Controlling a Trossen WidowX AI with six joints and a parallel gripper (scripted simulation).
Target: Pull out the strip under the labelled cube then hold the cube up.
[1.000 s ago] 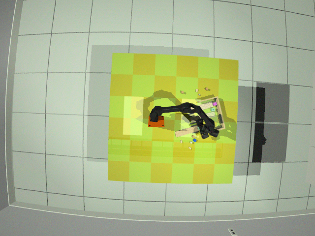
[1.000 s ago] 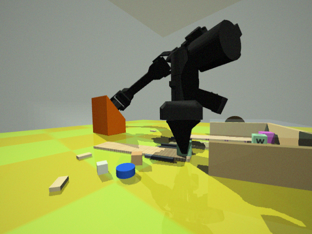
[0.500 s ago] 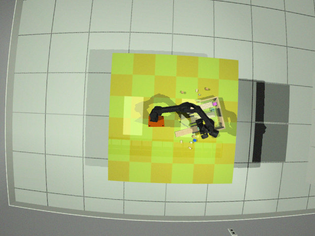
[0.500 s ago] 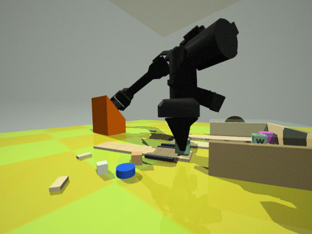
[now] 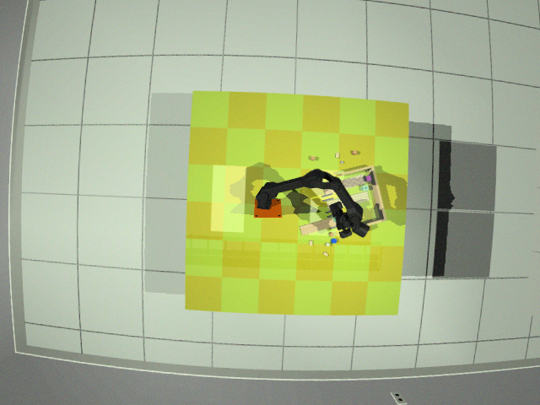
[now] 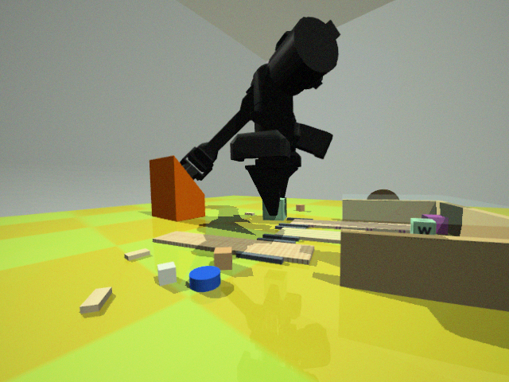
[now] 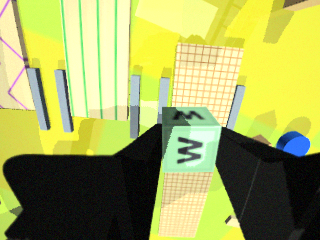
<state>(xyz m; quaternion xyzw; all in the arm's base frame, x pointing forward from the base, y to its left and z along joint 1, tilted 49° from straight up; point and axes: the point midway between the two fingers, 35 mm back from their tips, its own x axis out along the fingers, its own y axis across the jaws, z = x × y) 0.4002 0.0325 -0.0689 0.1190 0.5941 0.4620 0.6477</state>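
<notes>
Now: the blue disc 13 cm to the right of my gripper tip, 4 cm below it and 2 cm ahead of it. From my gripper tip the other things lie so: flat tan piece: 22 cm to the right, 5 cm below, 2 cm behind.
</notes>
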